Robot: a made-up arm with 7 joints. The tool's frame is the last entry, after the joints. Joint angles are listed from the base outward.
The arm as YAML. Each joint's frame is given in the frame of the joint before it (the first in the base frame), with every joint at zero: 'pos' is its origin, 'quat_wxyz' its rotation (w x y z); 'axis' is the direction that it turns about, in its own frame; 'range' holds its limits. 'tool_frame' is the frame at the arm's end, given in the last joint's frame.
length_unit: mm
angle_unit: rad
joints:
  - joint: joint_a
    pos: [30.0, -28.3, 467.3]
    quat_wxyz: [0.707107, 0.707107, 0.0, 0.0]
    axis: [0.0, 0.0, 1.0]
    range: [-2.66, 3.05]
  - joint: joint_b
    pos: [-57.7, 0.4, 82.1]
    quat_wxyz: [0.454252, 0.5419, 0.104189, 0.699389]
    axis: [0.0, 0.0, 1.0]
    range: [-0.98, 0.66]
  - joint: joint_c
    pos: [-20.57, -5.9, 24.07]
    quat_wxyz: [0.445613, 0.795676, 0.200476, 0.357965]
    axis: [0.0, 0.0, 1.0]
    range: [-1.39, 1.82]
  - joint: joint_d
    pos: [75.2, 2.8, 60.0]
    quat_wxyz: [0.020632, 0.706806, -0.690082, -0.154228]
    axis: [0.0, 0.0, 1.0]
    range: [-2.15, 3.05]
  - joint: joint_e
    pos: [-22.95, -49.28, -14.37]
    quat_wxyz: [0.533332, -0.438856, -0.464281, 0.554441]
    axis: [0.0, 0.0, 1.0]
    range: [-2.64, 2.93]
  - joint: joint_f
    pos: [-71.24, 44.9, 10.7]
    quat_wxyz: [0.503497, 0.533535, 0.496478, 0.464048]
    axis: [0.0, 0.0, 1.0]
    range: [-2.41, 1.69]
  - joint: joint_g
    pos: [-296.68, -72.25, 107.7]
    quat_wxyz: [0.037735, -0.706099, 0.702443, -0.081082]
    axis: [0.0, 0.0, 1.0]
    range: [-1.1, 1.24]
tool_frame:
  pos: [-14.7, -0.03, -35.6]
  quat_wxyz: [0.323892, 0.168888, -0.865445, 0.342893]
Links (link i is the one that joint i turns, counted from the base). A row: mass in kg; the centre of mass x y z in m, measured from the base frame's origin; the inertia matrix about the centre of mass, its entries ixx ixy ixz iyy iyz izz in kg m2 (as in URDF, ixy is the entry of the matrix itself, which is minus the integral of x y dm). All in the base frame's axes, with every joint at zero. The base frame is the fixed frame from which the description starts. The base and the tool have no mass.
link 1: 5.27; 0.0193 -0.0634 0.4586; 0.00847 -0.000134 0 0.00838 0 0.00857
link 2: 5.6; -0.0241 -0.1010 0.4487; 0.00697 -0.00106 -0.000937 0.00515 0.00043 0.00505
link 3: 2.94; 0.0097 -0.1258 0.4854; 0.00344 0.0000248 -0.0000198 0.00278 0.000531 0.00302
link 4: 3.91; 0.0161 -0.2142 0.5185; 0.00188 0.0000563 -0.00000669 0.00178 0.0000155 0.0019
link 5: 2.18; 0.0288 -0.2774 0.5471; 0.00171 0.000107 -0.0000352 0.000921 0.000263 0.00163
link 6: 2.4; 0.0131 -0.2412 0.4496; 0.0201 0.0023 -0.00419 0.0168 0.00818 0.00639
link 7: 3.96; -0.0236 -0.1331 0.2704; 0.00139 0 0 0.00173 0 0.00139
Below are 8 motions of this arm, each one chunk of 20 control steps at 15 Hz.
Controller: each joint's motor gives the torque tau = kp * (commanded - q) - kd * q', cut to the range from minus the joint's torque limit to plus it. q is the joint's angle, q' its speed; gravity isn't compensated. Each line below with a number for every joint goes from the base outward.
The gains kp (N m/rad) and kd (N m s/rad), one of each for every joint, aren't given. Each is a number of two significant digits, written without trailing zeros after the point. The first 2 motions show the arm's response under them.
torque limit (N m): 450 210 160 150 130 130 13
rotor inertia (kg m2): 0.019 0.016 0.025 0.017 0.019 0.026 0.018
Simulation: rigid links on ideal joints. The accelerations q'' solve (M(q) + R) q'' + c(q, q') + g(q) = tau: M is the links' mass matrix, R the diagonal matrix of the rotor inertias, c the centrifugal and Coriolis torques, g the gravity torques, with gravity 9.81 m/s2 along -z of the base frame. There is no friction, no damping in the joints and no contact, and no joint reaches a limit. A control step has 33 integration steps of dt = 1/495 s. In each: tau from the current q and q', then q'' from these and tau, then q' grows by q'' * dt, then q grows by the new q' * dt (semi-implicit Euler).
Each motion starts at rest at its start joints. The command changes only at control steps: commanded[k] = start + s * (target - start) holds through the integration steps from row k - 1 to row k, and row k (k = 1, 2, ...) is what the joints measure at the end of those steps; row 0 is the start. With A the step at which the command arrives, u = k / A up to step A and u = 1 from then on. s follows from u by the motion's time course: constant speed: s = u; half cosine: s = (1 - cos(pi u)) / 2; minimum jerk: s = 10 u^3 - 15 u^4 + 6 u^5; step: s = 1 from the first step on.
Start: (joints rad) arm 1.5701 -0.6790 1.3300 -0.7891 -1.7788 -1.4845 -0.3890
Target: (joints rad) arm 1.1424 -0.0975 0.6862 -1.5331 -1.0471 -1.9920 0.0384
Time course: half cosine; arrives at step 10
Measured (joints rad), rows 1 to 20:
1: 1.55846 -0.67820 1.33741 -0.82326 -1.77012 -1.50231 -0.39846
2: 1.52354 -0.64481 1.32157 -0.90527 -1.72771 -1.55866 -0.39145
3: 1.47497 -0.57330 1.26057 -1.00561 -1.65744 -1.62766 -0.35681
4: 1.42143 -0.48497 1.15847 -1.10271 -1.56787 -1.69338 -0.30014
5: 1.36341 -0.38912 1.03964 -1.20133 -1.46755 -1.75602 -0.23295
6: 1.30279 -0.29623 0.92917 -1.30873 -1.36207 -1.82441 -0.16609
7: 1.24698 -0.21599 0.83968 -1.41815 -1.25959 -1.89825 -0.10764
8: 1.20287 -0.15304 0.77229 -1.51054 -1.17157 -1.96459 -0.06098
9: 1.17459 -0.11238 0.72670 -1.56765 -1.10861 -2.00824 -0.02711
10: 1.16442 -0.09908 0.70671 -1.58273 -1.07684 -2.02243 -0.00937
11: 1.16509 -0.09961 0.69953 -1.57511 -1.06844 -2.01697 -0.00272
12: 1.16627 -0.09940 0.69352 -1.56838 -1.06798 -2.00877 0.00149
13: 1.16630 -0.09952 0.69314 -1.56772 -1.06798 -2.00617 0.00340
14: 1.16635 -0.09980 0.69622 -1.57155 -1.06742 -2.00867 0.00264
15: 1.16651 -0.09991 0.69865 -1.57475 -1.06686 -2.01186 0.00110
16: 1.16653 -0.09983 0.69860 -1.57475 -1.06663 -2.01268 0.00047
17: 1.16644 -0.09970 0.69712 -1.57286 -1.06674 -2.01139 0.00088
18: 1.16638 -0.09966 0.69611 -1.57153 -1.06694 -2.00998 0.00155
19: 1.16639 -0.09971 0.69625 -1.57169 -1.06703 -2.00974 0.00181
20: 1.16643 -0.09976 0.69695 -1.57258 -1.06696 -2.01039 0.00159
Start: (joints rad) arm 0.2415 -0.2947 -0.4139 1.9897 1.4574 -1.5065 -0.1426
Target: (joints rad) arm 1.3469 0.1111 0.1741 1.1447 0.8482 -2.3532 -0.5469
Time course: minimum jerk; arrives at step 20
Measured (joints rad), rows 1 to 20:
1: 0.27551 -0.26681 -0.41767 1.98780 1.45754 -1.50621 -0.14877
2: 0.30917 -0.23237 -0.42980 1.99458 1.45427 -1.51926 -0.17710
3: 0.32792 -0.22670 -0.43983 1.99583 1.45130 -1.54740 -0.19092
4: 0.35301 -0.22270 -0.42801 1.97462 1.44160 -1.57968 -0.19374
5: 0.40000 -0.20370 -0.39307 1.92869 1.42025 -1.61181 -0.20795
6: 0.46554 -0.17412 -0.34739 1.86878 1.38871 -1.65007 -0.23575
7: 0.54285 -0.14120 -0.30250 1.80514 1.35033 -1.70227 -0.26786
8: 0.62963 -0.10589 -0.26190 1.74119 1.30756 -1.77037 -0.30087
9: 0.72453 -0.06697 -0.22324 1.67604 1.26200 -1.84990 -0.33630
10: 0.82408 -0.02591 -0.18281 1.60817 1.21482 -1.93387 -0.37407
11: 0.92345 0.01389 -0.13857 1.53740 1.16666 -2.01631 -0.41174
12: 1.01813 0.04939 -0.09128 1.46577 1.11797 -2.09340 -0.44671
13: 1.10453 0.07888 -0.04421 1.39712 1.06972 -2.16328 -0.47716
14: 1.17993 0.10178 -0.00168 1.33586 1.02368 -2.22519 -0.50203
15: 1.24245 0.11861 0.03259 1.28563 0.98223 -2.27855 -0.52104
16: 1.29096 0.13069 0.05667 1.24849 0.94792 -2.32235 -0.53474
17: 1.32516 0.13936 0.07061 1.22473 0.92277 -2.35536 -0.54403
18: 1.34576 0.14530 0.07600 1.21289 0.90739 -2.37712 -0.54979
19: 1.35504 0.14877 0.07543 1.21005 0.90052 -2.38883 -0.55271
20: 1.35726 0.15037 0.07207 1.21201 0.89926 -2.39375 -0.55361
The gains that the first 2 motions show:
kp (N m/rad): 530 430 300 290 180 260 17
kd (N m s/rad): 17 11 7.1 7.1 12 12 0.85
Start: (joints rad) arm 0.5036 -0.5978 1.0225 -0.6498 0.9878 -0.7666 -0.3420
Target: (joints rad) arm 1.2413 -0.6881 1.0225 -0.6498 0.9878 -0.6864 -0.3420
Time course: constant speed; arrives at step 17
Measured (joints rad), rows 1 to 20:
1: 0.54589 -0.63155 1.03815 -0.64968 0.97208 -0.76722 -0.36807
2: 0.59162 -0.63904 1.04132 -0.65639 0.95651 -0.75435 -0.39367
3: 0.63458 -0.64243 1.04005 -0.65622 0.95345 -0.74857 -0.39404
4: 0.67737 -0.64632 1.03849 -0.65442 0.95472 -0.74730 -0.39176
5: 0.72030 -0.65090 1.03856 -0.65487 0.95638 -0.74430 -0.39165
6: 0.76298 -0.65600 1.04016 -0.65715 0.95791 -0.73897 -0.39255
7: 0.80564 -0.66100 1.04157 -0.65928 0.95946 -0.73319 -0.39349
8: 0.84850 -0.66565 1.04198 -0.66032 0.96096 -0.72826 -0.39415
9: 0.89148 -0.67014 1.04193 -0.66087 0.96246 -0.72398 -0.39457
10: 0.93438 -0.67468 1.04211 -0.66167 0.96403 -0.71963 -0.39491
11: 0.97718 -0.67930 1.04261 -0.66284 0.96571 -0.71489 -0.39524
12: 1.01995 -0.68389 1.04310 -0.66403 0.96745 -0.70999 -0.39552
13: 1.06276 -0.68840 1.04336 -0.66501 0.96920 -0.70521 -0.39572
14: 1.10561 -0.69285 1.04348 -0.66583 0.97097 -0.70055 -0.39580
15: 1.14844 -0.69728 1.04358 -0.66665 0.97277 -0.69589 -0.39580
16: 1.19125 -0.70171 1.04370 -0.66752 0.97462 -0.69115 -0.39572
17: 1.23405 -0.70612 1.04379 -0.66836 0.97650 -0.68635 -0.39558
18: 1.23918 -0.70569 1.04153 -0.66640 0.97468 -0.68568 -0.39669
19: 1.23735 -0.70619 1.04421 -0.66785 0.97910 -0.68663 -0.39471
20: 1.23652 -0.70671 1.04598 -0.66968 0.98161 -0.68539 -0.39401

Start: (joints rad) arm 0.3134 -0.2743 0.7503 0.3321 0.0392 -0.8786 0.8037
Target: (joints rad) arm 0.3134 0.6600 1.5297 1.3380 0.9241 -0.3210 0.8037
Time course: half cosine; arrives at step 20
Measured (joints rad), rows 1 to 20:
1: 0.29958 -0.28121 0.76215 0.34243 0.03959 -0.85971 0.80611
2: 0.29004 -0.27408 0.78482 0.35636 0.04715 -0.83241 0.82456
3: 0.29072 -0.24406 0.80641 0.38555 0.06870 -0.81657 0.83001
4: 0.29453 -0.20141 0.83028 0.42972 0.09891 -0.80115 0.82272
5: 0.29595 -0.15278 0.86467 0.48285 0.13630 -0.77663 0.81753
6: 0.29551 -0.09828 0.90990 0.54232 0.18159 -0.74363 0.81779
7: 0.29553 -0.03668 0.96071 0.60890 0.23393 -0.70636 0.81921
8: 0.29665 0.03117 1.01398 0.68218 0.29141 -0.66740 0.81876
9: 0.29821 0.10284 1.06995 0.75956 0.35259 -0.62721 0.81669
10: 0.29975 0.17602 1.12851 0.83838 0.41632 -0.58572 0.81459
11: 0.30131 0.24911 1.18787 0.91684 0.48114 -0.54367 0.81321
12: 0.30297 0.32061 1.24594 0.99341 0.54549 -0.50240 0.81229
13: 0.30462 0.38883 1.30121 1.06628 0.60787 -0.46302 0.81158
14: 0.30617 0.45201 1.35246 1.13355 0.66678 -0.42631 0.81121
15: 0.30756 0.50850 1.39846 1.19350 0.72067 -0.39299 0.81139
16: 0.30876 0.55689 1.43800 1.24470 0.76809 -0.36390 0.81207
17: 0.30974 0.59594 1.47001 1.28597 0.80772 -0.33985 0.81303
18: 0.31045 0.62459 1.49365 1.31633 0.83842 -0.32158 0.81404
19: 0.31087 0.64206 1.50830 1.33508 0.85925 -0.30962 0.81490
20: 0.31097 0.64786 1.51359 1.34180 0.86955 -0.30438 0.81547

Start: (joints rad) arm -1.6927 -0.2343 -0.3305 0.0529 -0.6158 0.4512 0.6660
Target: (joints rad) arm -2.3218 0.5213 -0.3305 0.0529 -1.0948 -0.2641 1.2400
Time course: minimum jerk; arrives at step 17
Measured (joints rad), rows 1 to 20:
1: -1.69919 -0.24138 -0.29106 0.04048 -0.60250 0.43830 0.67285
2: -1.70793 -0.24743 -0.26239 0.01488 -0.61748 0.40992 0.66208
3: -1.72434 -0.23032 -0.25672 0.00890 -0.63685 0.38346 0.66077
4: -1.75107 -0.18952 -0.26675 0.01754 -0.65235 0.35695 0.68669
5: -1.79024 -0.13417 -0.27622 0.02616 -0.67129 0.32026 0.72980
6: -1.84139 -0.07080 -0.27706 0.02693 -0.70209 0.26656 0.77847
7: -1.90146 -0.00058 -0.27223 0.02202 -0.74571 0.19710 0.82821
8: -1.96671 0.07667 -0.26775 0.01694 -0.79657 0.11846 0.88042
9: -2.03405 0.15838 -0.26641 0.01448 -0.84859 0.03789 0.93668
10: -2.10054 0.23903 -0.26748 0.01411 -0.89877 -0.03938 0.99527
11: -2.16277 0.31287 -0.26917 0.01421 -0.94600 -0.11017 1.05176
12: -2.21720 0.37573 -0.27028 0.01378 -0.98891 -0.17214 1.10140
13: -2.26098 0.42512 -0.27057 0.01277 -1.02543 -0.22297 1.14108
14: -2.29257 0.45992 -0.27036 0.01159 -1.05371 -0.26078 1.16961
15: -2.31199 0.48044 -0.27000 0.01059 -1.07300 -0.28500 1.18722
16: -2.32099 0.48892 -0.26965 0.00987 -1.08401 -0.29709 1.19545
17: -2.32323 0.49005 -0.26928 0.00937 -1.08895 -0.30099 1.19735
18: -2.32351 0.48984 -0.26896 0.00907 -1.09094 -0.30203 1.19709
19: -2.32347 0.49006 -0.26896 0.00913 -1.09140 -0.30227 1.19688
20: -2.32345 0.49036 -0.26922 0.00941 -1.09125 -0.30215 1.19705

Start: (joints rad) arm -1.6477 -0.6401 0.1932 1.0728 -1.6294 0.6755 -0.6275
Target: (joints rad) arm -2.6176 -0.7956 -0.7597 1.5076 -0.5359 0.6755 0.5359
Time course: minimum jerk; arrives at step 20
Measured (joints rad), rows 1 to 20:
1: -1.66322 -0.65296 0.22332 1.07036 -1.62902 0.68360 -0.60083
2: -1.68591 -0.66453 0.24257 1.05403 -1.63865 0.67070 -0.57957
3: -1.70626 -0.66769 0.23819 1.04696 -1.63157 0.65345 -0.55861
4: -1.73401 -0.67076 0.20576 1.06152 -1.60543 0.64953 -0.52549
5: -1.77442 -0.67587 0.15017 1.09352 -1.56238 0.65942 -0.48063
6: -1.82884 -0.68271 0.08093 1.13289 -1.50319 0.67416 -0.42012
7: -1.89740 -0.69181 0.00525 1.17270 -1.43016 0.68617 -0.34136
8: -1.97787 -0.70296 -0.07504 1.21163 -1.34632 0.69335 -0.24753
9: -2.06578 -0.71497 -0.16126 1.25195 -1.25367 0.69790 -0.14414
10: -2.15636 -0.72667 -0.25354 1.29576 -1.15400 0.70292 -0.03541
11: -2.24583 -0.73741 -0.34842 1.34202 -1.05014 0.70945 0.07588
12: -2.33138 -0.74732 -0.43994 1.38683 -0.94650 0.71581 0.18627
13: -2.41056 -0.75679 -0.52251 1.42608 -0.84840 0.71966 0.29006
14: -2.48079 -0.76577 -0.59283 1.45781 -0.76062 0.72022 0.38093
15: -2.53950 -0.77357 -0.64981 1.48231 -0.68630 0.71866 0.45501
16: -2.58482 -0.77946 -0.69324 1.50053 -0.62700 0.71675 0.51157
17: -2.61621 -0.78320 -0.72316 1.51288 -0.58324 0.71543 0.55134
18: -2.63471 -0.78510 -0.74023 1.51953 -0.55461 0.71466 0.57554
19: -2.64291 -0.78578 -0.74667 1.52131 -0.53931 0.71401 0.58646
20: -2.64498 -0.78598 -0.74672 1.52018 -0.53358 0.71321 0.58840

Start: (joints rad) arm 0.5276 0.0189 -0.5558 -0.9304 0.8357 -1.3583 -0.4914
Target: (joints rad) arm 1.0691 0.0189 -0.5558 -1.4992 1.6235 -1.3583 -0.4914
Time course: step
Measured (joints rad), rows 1 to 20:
1: 1.01132 0.07102 -0.64605 -1.38414 1.31844 -1.41910 -0.62034
2: 1.12824 0.09025 -0.49361 -1.58239 1.55016 -1.32447 -0.49602
3: 1.10223 -0.03743 -0.48250 -1.64089 1.55908 -1.24039 -0.53297
4: 1.09847 -0.00945 -0.50126 -1.60660 1.57493 -1.23903 -0.55647
5: 1.08874 0.01724 -0.54723 -1.53824 1.60110 -1.29082 -0.51480
6: 1.08037 0.02828 -0.57735 -1.49581 1.61730 -1.33457 -0.48154
7: 1.08098 0.02977 -0.57511 -1.49818 1.62352 -1.34170 -0.46654
8: 1.08496 0.01966 -0.55479 -1.52688 1.62013 -1.32276 -0.47322
9: 1.08872 0.00991 -0.53720 -1.55260 1.61275 -1.29948 -0.48926
10: 1.09032 0.00853 -0.53329 -1.55852 1.60851 -1.28884 -0.49715
11: 1.08897 0.01211 -0.54067 -1.54804 1.60917 -1.29397 -0.49485
12: 1.08672 0.01629 -0.54992 -1.53475 1.61225 -1.30523 -0.48848
13: 1.08567 0.01843 -0.55392 -1.52884 1.61480 -1.31225 -0.48319
14: 1.08600 0.01765 -0.55194 -1.53154 1.61530 -1.31191 -0.48203
15: 1.08691 0.01548 -0.54762 -1.53774 1.61414 -1.30728 -0.48445
16: 1.08761 0.01406 -0.54481 -1.54185 1.61275 -1.30311 -0.48733
17: 1.08769 0.01408 -0.54487 -1.54182 1.61220 -1.30209 -0.48840
18: 1.08731 0.01494 -0.54668 -1.53925 1.61253 -1.30375 -0.48766
19: 1.08692 0.01574 -0.54832 -1.53688 1.61318 -1.30591 -0.48632
20: 1.08679 0.01596 -0.54872 -1.53626 1.61359 -1.30689 -0.48549

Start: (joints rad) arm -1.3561 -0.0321 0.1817 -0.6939 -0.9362 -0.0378 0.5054
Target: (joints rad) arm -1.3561 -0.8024 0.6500 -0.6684 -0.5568 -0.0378 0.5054
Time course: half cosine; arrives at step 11
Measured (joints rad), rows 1 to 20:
1: -1.36200 -0.05546 0.22421 -0.69993 -0.93878 -0.04503 0.48654
2: -1.35837 -0.10526 0.27889 -0.71974 -0.93400 -0.06715 0.45838
3: -1.35679 -0.17781 0.32819 -0.72264 -0.91547 -0.07710 0.44327
4: -1.35908 -0.26899 0.37360 -0.71066 -0.87877 -0.07030 0.44753
5: -1.36044 -0.37341 0.42656 -0.69844 -0.83173 -0.05903 0.45931
6: -1.35915 -0.48239 0.48996 -0.69319 -0.78353 -0.05390 0.46576
7: -1.35735 -0.58598 0.55351 -0.69068 -0.73702 -0.05422 0.46516
8: -1.35623 -0.67607 0.60518 -0.68545 -0.69214 -0.05348 0.46473
9: -1.35474 -0.74609 0.64053 -0.67812 -0.65237 -0.04902 0.46910
10: -1.35252 -0.79008 0.66050 -0.67248 -0.62343 -0.04383 0.47565
11: -1.35053 -0.80400 0.66558 -0.67034 -0.60874 -0.04151 0.47969
12: -1.34881 -0.80266 0.66356 -0.67011 -0.60543 -0.04095 0.48007
13: -1.34785 -0.80239 0.66325 -0.67032 -0.60609 -0.04054 0.47930
14: -1.34795 -0.80252 0.66398 -0.67074 -0.60645 -0.04090 0.47876
15: -1.34811 -0.80245 0.66426 -0.67090 -0.60637 -0.04138 0.47829
16: -1.34810 -0.80245 0.66409 -0.67079 -0.60630 -0.04136 0.47825
17: -1.34804 -0.80248 0.66390 -0.67065 -0.60629 -0.04114 0.47848
18: -1.34803 -0.80249 0.66389 -0.67065 -0.60629 -0.04106 0.47861
19: -1.34805 -0.80248 0.66397 -0.67071 -0.60629 -0.04113 0.47856
20: -1.34806 -0.80247 0.66401 -0.67073 -0.60630 -0.04119 0.47848

